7 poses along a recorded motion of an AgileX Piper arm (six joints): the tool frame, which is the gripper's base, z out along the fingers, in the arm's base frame.
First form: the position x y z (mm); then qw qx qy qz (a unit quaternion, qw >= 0).
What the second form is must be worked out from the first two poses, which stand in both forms.
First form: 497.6, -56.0, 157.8, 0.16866, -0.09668, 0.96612, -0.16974
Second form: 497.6, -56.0, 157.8, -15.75, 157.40, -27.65
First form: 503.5, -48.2, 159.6, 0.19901, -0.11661, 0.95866, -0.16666
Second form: 503.5, -48.2, 159.6, -18.69, 153.62, -26.71
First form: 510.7, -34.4, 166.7, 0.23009, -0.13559, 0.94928, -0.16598
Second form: 510.7, -34.4, 166.7, -21.37, 149.63, -26.16
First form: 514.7, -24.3, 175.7, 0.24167, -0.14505, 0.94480, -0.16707
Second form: 514.7, -24.3, 175.7, -22.73, 148.03, -26.18
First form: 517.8, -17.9, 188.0, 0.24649, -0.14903, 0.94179, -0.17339
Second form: 517.8, -17.9, 188.0, -23.29, 147.19, -27.10
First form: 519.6, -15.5, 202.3, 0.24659, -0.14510, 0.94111, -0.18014
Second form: 519.6, -15.5, 202.3, -22.68, 147.07, -28.15
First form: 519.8, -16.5, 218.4, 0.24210, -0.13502, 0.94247, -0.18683
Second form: 519.8, -16.5, 218.4, -21.15, 147.63, -29.26
